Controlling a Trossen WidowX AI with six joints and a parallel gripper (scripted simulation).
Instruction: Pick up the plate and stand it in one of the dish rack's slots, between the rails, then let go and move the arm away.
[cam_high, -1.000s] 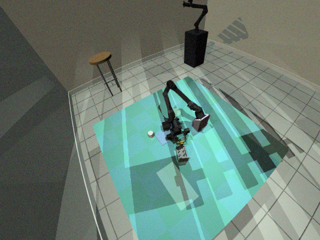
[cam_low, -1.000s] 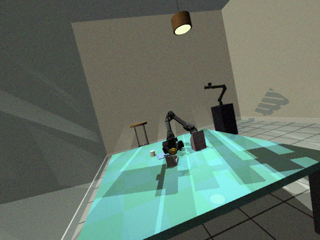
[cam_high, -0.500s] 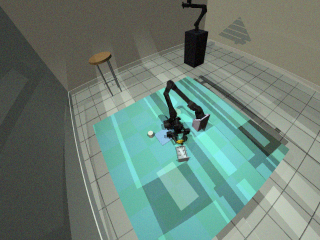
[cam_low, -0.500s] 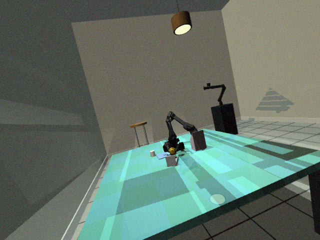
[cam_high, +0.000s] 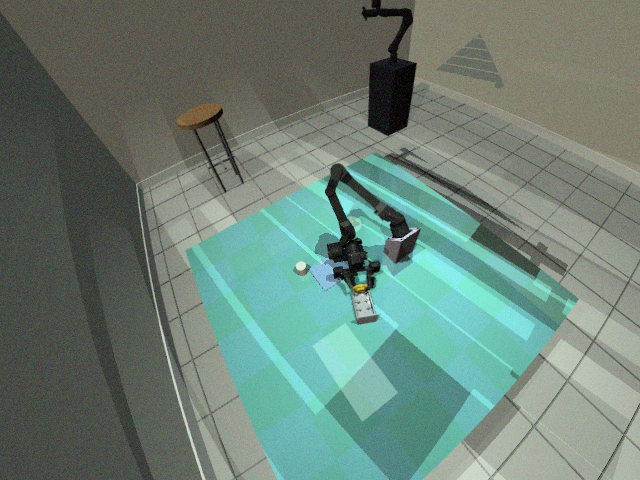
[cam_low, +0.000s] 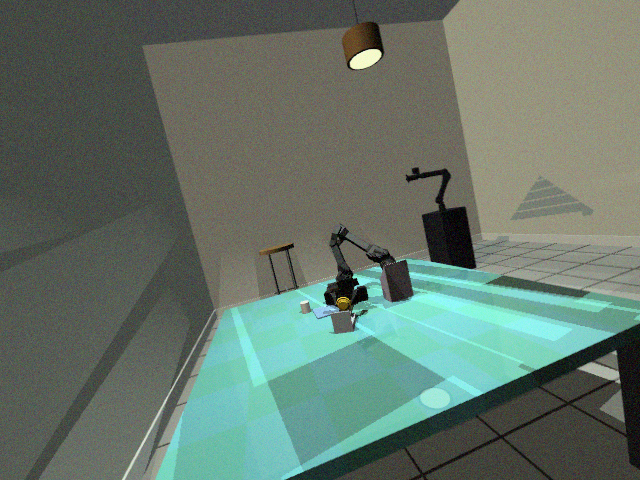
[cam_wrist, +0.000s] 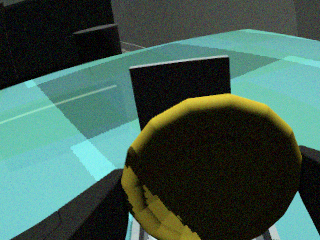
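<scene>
Now: gripper tip 40 mm to the right of the dish rack, 40 mm above it and 20 mm short of it. From my gripper tip the other things lie so: blue spoon: 210 mm to the right, 80 mm behind, 60 mm below; plate: 10 mm to the right; pale blue-grey patch: 170 mm to the right, 60 mm below, 20 mm ahead.
</scene>
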